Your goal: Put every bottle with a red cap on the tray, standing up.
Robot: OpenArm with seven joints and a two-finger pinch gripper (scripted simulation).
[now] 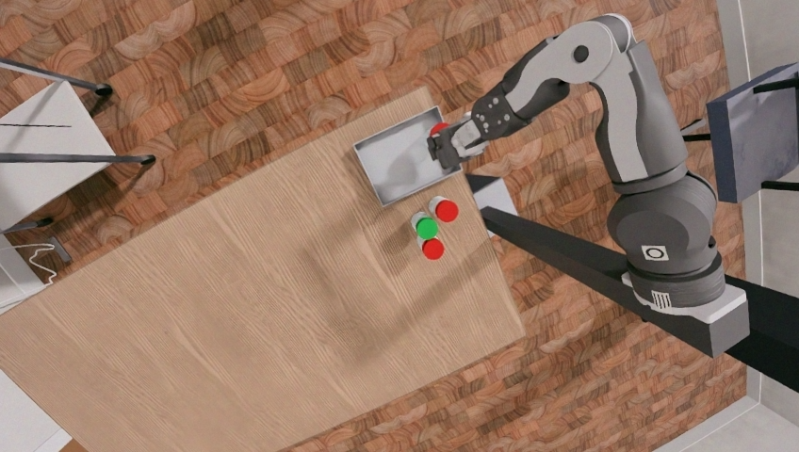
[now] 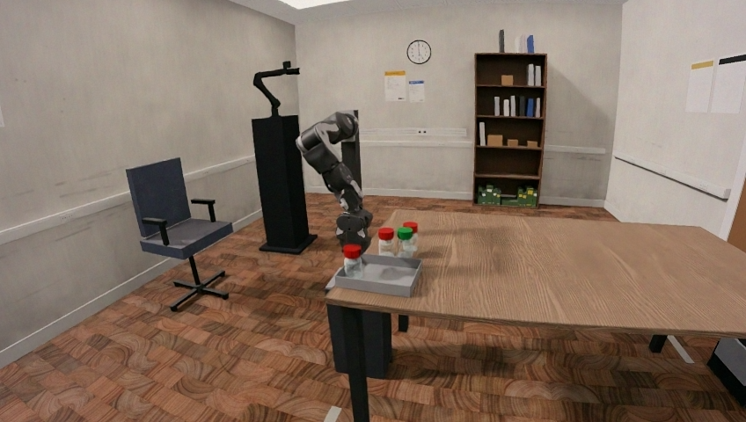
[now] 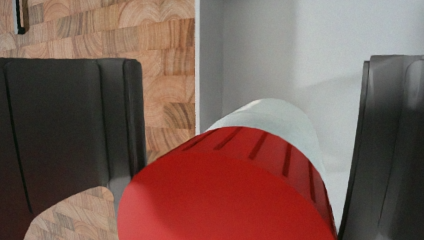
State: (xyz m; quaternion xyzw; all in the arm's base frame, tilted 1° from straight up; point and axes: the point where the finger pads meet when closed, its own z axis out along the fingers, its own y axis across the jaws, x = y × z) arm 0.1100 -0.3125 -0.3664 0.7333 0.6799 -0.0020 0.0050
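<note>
Now: hand 80 mm short of the grey tray, 80 mm above it and 10 mm to the left of it. From my hand the other things lie so: green-capped bottle (170 mm to the left, 140 mm ahead, 50 mm below).
</note>
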